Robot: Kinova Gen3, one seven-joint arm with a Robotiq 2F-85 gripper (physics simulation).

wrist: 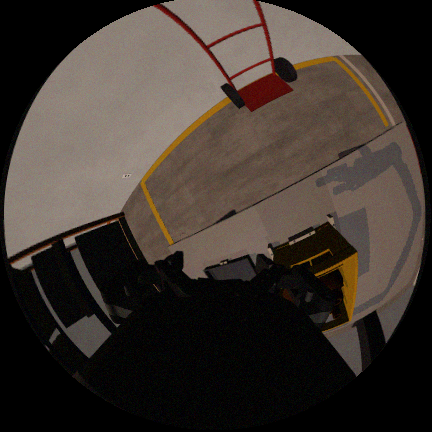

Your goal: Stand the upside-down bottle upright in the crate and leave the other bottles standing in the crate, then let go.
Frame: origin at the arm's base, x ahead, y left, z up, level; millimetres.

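Seen in the pictures: gripper, between the fingertips: (219, 261).
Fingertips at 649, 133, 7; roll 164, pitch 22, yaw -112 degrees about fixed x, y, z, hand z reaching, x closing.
Observation:
A point is followed by its place in that frame, as x, y, z.
The yellow crate (349, 278) @(466, -97, -102) stands on the pale table at the lower right of the wrist view, seen at a slant. Its open side shows dark brownish bottle shapes (332, 292), partly hidden by my right finger. I cannot tell which bottle is upside down. My gripper (219, 261) @(649, 133, 7) is open with nothing between the fingers. Its dark fingers reach up from the bottom of the view, and the right one overlaps the crate's near side. It stays clear of the bottles.
A red hand truck (266, 90) stands on the floor at the top. A yellow floor line (181, 141) borders a darker floor patch. Dark panels (100, 250) stand at the left. The arm's shadow (362, 173) @(670, -242, -245) falls on the table beyond the crate.

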